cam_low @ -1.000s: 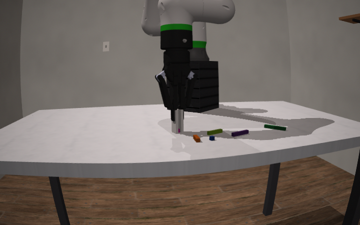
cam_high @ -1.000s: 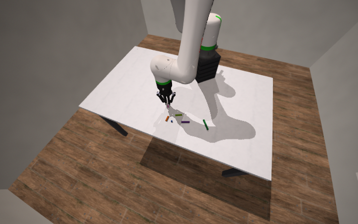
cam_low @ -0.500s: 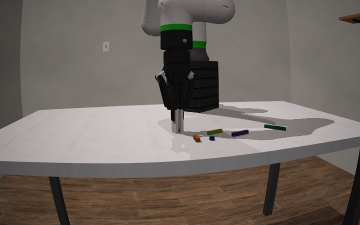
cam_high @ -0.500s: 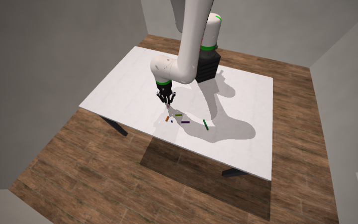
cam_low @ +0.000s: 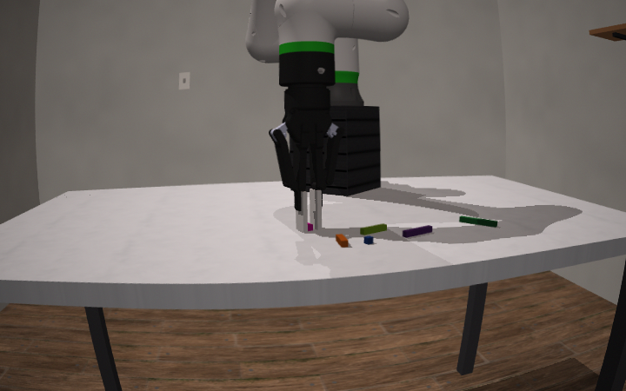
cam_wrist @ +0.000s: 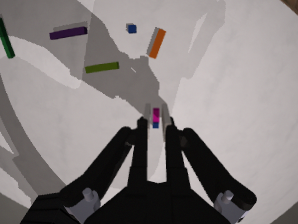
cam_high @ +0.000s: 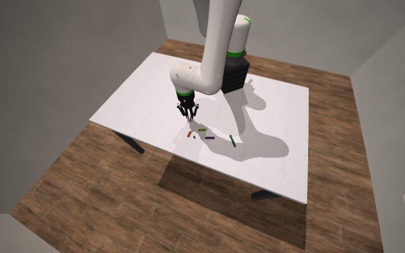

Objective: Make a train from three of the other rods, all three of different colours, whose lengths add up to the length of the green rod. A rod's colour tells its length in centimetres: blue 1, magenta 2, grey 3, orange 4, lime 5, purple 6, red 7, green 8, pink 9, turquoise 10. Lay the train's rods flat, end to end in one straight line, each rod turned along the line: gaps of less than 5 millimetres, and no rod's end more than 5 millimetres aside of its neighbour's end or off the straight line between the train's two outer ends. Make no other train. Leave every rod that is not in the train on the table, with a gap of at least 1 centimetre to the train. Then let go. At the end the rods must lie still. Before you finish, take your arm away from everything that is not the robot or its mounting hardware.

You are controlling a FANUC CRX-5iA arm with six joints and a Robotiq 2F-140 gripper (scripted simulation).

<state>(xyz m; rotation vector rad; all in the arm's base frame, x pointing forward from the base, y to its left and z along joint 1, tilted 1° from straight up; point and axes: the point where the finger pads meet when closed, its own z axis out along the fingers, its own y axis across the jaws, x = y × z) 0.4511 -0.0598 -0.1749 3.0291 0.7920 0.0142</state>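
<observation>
Right now the magenta rod is 3 cm below my hand. From my hand the other things lie so: lime rod (11 cm to the left, 3 cm below, 2 cm ahead); then orange rod (9 cm ahead, 5 cm to the left, 3 cm below); then purple rod (18 cm to the left, 4 cm ahead, 3 cm below).
</observation>
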